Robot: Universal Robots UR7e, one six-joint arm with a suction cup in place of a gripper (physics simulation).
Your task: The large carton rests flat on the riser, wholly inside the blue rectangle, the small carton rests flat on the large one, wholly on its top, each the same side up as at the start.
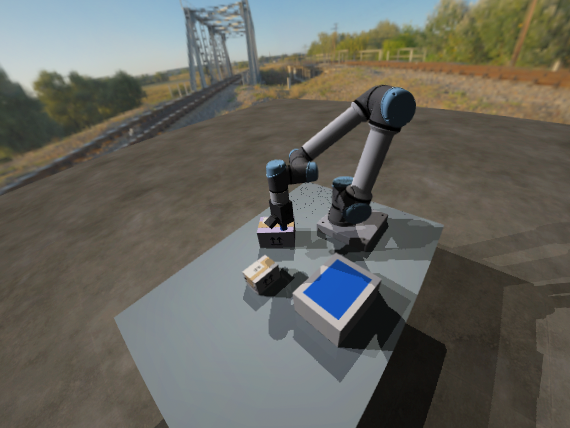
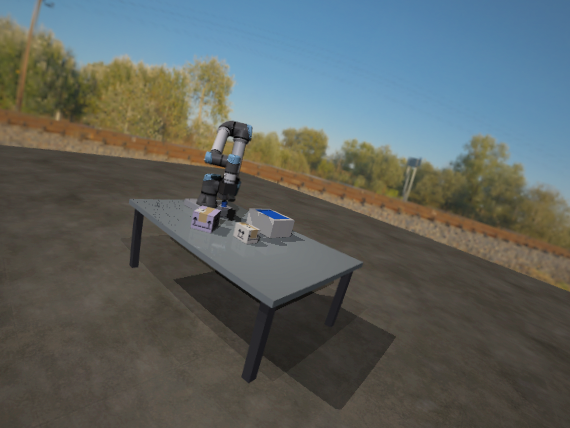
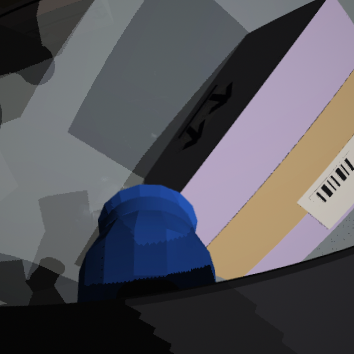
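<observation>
The large carton (image 1: 275, 235) (image 2: 205, 218) (image 3: 267, 116) is lilac with a tan tape strip and a barcode label. It stands flat on the table just in front of the arm's base. My suction cup (image 1: 282, 225) (image 3: 147, 218) hangs a little above the carton's near edge, holds nothing and does not touch it. The small carton (image 1: 262, 273) (image 2: 246, 232), cream with tan tape, lies on the table between the large carton and the riser. The grey riser (image 1: 321, 318) (image 2: 276, 225) carries the blue rectangle (image 1: 337, 288) (image 2: 272, 214), which is bare.
The grey table (image 1: 207, 359) (image 2: 276, 272) stands on asphalt. The arm's base plate (image 1: 352, 230) sits at the table's back, right of the large carton. The riser stands close to the table's right edge.
</observation>
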